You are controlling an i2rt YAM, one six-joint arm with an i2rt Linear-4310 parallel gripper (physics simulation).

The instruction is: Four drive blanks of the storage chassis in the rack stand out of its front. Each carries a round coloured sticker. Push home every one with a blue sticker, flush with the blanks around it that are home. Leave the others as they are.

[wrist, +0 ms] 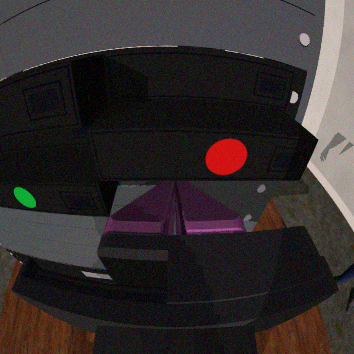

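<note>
A black drive blank with a round red sticker stands out of the chassis front, across the middle of the wrist view. At the lower left, another blank with a green sticker stands out. No blue sticker shows; the space behind and just below the red-stickered blank is hidden. My gripper is shut and empty. Its purple fingers point forward, just under the lower edge of the red-stickered blank, where their very tips are cut off from view. I cannot tell whether they touch anything.
Blanks sit further back above, one at the upper right and one at the upper left. A grey chassis or rack panel lies above them, with a pale wall to the right. A grey surface shows below the green-stickered blank, and brown wood at the bottom.
</note>
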